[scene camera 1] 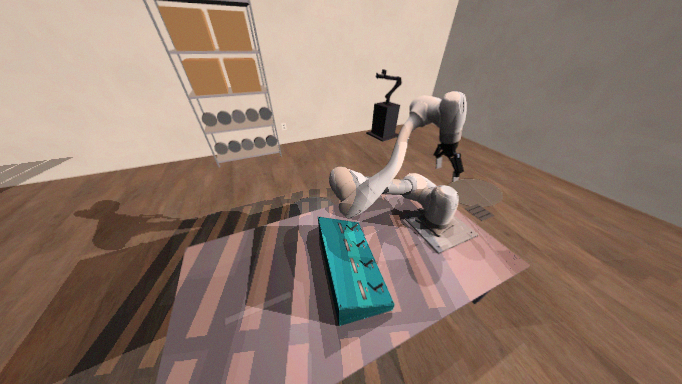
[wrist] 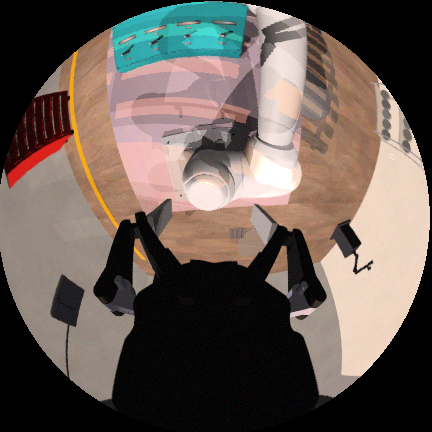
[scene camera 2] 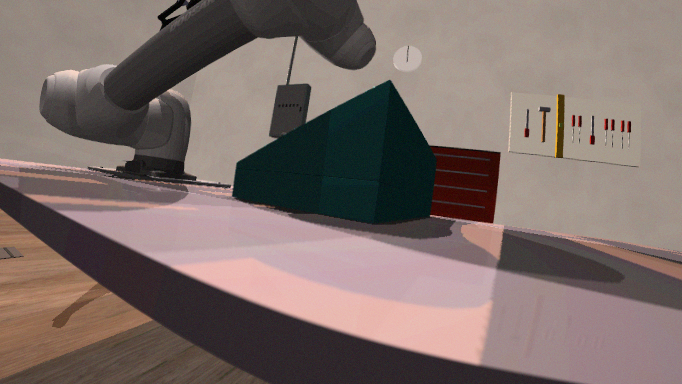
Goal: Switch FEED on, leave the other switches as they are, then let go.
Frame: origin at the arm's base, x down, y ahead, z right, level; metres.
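Seen in the pictures: gripper, fingertip midpoint: (scene camera 1: 446, 173) (wrist: 211, 209); arm's base, origin of the base link: (scene camera 1: 434, 222) (scene camera 2: 158, 175).
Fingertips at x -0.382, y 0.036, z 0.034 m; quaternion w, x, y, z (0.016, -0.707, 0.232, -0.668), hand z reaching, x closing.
Offsets run from my fingertips to a thing's middle. Level surfaces: height alone.
A teal sloped switch panel {dx +0.330, dy +0.633, dz +0.037 m} (scene camera 1: 342, 285) (scene camera 2: 310, 170) (wrist: 172, 50) stands on the table. It carries a row of several small dark lever switches, each beside a pale label plate; the nearest lever {dx +0.281, dy +0.614, dz -0.163 m} (scene camera 1: 376, 287) is at the panel's near end in scene camera 1. The labels are too small to read, so I cannot tell which switch is FEED or how each is set. In scene camera 2 the levers are hidden behind the panel's body. My gripper (scene camera 1: 447, 170) (wrist: 211, 209) is open and empty, pointing down high beyond the arm's base, far from the panel.
The pink table {dx +0.393 m} (scene camera 1: 215, 280) (scene camera 2: 225, 240) bears the panel and the arm's base plate (scene camera 1: 452, 241). The arm's bent elbow (scene camera 1: 345, 185) hangs close to the panel's far end. A shelf rack, a black pedestal (scene camera 1: 385, 121) and a red cabinet (scene camera 2: 466, 182) stand farther off.
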